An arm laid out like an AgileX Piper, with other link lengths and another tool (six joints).
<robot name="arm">
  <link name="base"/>
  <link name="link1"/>
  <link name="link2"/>
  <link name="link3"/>
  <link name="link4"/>
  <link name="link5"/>
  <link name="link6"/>
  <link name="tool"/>
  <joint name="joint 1" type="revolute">
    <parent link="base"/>
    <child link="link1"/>
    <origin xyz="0 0 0.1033" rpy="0 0 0"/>
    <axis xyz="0 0 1"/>
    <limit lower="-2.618" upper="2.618"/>
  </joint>
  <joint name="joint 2" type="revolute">
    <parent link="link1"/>
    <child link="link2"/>
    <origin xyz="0 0 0" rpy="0 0 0"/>
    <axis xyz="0 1 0"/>
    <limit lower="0" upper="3.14"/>
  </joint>
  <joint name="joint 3" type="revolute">
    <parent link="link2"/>
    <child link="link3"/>
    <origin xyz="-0.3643 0 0.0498" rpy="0 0 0"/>
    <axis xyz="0 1 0"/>
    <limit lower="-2.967" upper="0"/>
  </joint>
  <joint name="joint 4" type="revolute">
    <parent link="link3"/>
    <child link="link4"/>
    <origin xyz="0.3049 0 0.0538" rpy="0 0 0"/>
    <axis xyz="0.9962 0 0.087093"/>
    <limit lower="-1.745" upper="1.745"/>
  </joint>
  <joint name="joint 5" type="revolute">
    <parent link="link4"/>
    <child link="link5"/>
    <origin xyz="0 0 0" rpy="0 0 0"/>
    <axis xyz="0 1 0"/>
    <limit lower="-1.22" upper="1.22"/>
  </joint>
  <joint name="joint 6" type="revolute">
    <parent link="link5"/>
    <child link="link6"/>
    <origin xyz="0.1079 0 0.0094" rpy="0 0 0"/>
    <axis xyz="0.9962 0 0.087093"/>
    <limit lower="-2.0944" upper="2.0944"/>
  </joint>
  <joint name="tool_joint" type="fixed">
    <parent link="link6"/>
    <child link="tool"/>
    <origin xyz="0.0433 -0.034 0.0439" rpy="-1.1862 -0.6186 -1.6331"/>
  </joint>
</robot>
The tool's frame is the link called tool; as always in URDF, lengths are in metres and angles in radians.
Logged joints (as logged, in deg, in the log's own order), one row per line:
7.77 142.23 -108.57 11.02 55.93 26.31
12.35 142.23 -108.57 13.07 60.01 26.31
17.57 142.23 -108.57 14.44 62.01 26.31
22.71 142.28 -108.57 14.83 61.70 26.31
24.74 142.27 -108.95 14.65 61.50 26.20
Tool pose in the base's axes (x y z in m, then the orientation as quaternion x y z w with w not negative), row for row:
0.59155 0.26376 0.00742 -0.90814 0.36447 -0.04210 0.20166
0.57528 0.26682 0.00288 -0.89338 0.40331 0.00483 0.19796
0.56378 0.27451 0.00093 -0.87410 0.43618 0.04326 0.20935
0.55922 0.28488 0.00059 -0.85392 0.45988 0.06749 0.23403
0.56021 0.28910 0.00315 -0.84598 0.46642 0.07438 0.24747
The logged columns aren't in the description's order. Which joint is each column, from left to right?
Columns, left to right: joint 4, joint 2, joint 3, joint 6, joint 5, joint 1.
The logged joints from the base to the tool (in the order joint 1, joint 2, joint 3, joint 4, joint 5, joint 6), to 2 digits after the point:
26.31 142.23 -108.57 7.77 55.93 11.02
26.31 142.23 -108.57 12.35 60.01 13.07
26.31 142.23 -108.57 17.57 62.01 14.44
26.31 142.28 -108.57 22.71 61.70 14.83
26.20 142.27 -108.95 24.74 61.50 14.65

